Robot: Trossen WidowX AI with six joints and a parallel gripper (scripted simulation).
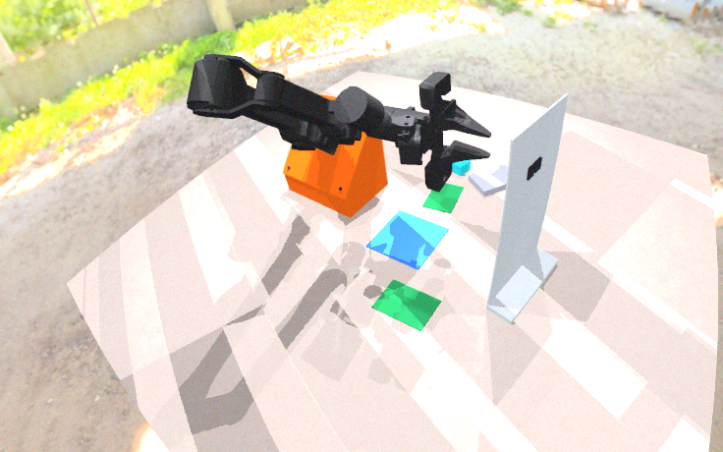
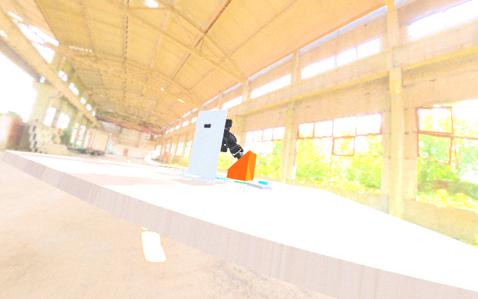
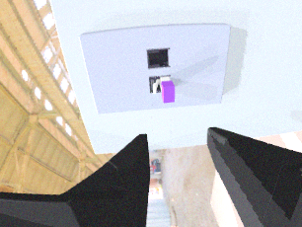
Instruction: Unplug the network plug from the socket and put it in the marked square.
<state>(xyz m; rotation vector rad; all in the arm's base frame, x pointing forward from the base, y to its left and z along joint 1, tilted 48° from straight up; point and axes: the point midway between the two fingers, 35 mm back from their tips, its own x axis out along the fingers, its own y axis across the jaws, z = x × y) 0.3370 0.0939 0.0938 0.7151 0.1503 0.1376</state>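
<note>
Right now my gripper tip is 24 cm above the blue square, 14 cm past it and 4 cm to the left of it. Also, from my gripper tip: pale flat plate 24 cm below, 22 cm to the left, 9 cm behind; cyan cube 23 cm below, 21 cm to the left, 19 cm behind; grey upright panel 10 cm below, 8 cm ahead, 1 cm to the right.
</note>
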